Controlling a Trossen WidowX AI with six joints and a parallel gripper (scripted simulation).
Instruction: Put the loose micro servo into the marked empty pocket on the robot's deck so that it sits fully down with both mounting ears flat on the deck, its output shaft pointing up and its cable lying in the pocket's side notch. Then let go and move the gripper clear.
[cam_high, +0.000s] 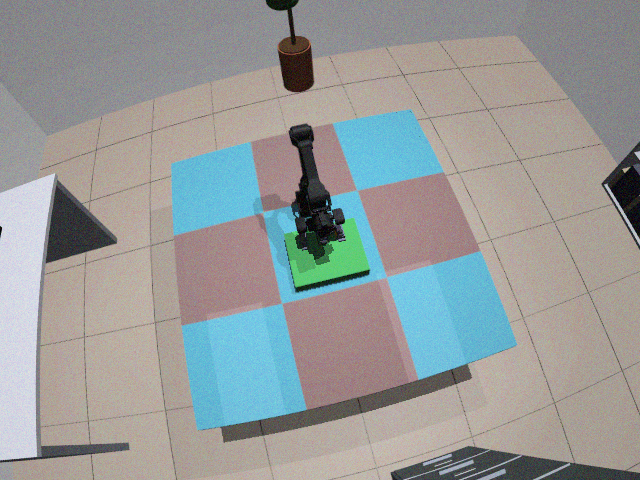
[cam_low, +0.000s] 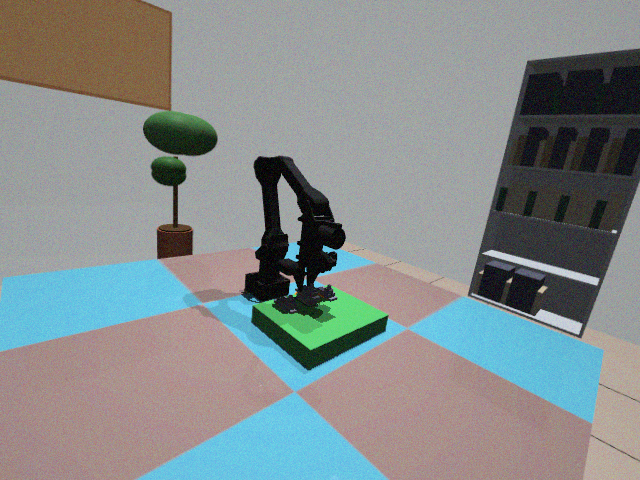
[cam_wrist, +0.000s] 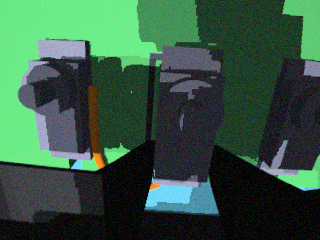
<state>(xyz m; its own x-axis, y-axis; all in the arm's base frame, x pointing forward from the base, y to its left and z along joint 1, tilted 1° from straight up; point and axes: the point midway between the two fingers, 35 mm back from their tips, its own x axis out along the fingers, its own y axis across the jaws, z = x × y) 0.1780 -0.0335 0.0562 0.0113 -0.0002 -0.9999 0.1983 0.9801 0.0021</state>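
The green deck lies 120 mm ahead of my gripper tip, 50 mm below it and 20 mm to the right of it.
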